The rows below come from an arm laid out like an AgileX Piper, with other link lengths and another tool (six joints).
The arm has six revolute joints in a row. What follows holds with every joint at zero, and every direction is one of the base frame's. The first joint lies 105.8 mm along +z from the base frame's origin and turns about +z. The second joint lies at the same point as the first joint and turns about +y. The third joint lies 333.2 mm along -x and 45.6 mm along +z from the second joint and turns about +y. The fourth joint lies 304.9 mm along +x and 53.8 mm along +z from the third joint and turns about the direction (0.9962, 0, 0.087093). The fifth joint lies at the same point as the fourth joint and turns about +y. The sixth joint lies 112.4 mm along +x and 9.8 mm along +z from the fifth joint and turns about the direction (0.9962, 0, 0.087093). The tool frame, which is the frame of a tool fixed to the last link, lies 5.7 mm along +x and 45 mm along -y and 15.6 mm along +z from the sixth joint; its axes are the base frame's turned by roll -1.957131, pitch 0.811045 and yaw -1.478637 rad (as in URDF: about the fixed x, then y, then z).
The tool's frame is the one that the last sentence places.
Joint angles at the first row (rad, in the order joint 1, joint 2, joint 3, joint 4, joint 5, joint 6):
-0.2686, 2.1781, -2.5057, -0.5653, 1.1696, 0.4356
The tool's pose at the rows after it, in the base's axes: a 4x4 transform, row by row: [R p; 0 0 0 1], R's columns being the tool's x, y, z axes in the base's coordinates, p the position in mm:
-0.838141 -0.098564 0.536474 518.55; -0.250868 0.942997 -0.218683 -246.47; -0.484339 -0.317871 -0.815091 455.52; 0 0 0 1
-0.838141 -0.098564 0.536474 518.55; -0.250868 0.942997 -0.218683 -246.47; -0.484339 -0.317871 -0.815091 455.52; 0 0 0 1
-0.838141 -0.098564 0.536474 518.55; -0.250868 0.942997 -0.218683 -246.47; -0.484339 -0.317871 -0.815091 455.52; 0 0 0 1
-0.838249 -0.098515 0.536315 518.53; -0.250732 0.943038 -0.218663 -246.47; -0.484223 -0.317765 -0.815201 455.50; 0 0 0 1
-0.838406 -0.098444 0.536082 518.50; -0.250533 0.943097 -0.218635 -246.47; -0.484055 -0.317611 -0.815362 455.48; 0 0 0 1
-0.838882 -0.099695 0.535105 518.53; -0.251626 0.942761 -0.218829 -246.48; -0.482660 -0.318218 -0.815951 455.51; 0 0 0 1
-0.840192 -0.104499 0.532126 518.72; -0.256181 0.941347 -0.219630 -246.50; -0.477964 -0.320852 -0.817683 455.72; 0 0 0 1
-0.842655 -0.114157 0.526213 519.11; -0.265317 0.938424 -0.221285 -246.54; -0.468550 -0.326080 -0.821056 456.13; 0 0 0 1
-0.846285 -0.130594 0.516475 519.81; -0.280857 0.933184 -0.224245 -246.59; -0.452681 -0.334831 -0.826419 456.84; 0 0 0 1
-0.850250 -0.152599 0.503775 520.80; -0.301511 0.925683 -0.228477 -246.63; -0.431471 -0.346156 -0.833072 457.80; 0 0 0 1
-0.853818 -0.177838 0.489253 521.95; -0.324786 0.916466 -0.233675 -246.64; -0.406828 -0.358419 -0.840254 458.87; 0 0 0 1
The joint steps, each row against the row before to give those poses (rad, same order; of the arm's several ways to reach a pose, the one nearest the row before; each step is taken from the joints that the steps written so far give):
0.0001, 0.0000, 0.0000, 0.0000, 0.0000, 0.0000
0.0000, 0.0000, 0.0000, 0.0000, 0.0000, 0.0000
0.0000, 0.0000, 0.0000, 0.0000, 0.0000, 0.0000
0.0000, 0.0000, 0.0001, 0.0000, 0.0002, 0.0001
-0.0001, 0.0000, -0.0001, 0.0000, 0.0004, -0.0001
0.0000, 0.0000, 0.0001, 0.0000, 0.0002, -0.0018
0.0000, 0.0000, -0.0001, 0.0000, 0.0004, -0.0066
0.0000, 0.0000, 0.0000, 0.0000, 0.0006, -0.0134
0.0000, 0.0000, 0.0000, 0.0000, 0.0005, -0.0225
0.0000, 0.0001, -0.0001, 0.0000, 0.0004, -0.0299
0.0000, -0.0001, 0.0001, 0.0000, 0.0003, -0.0340

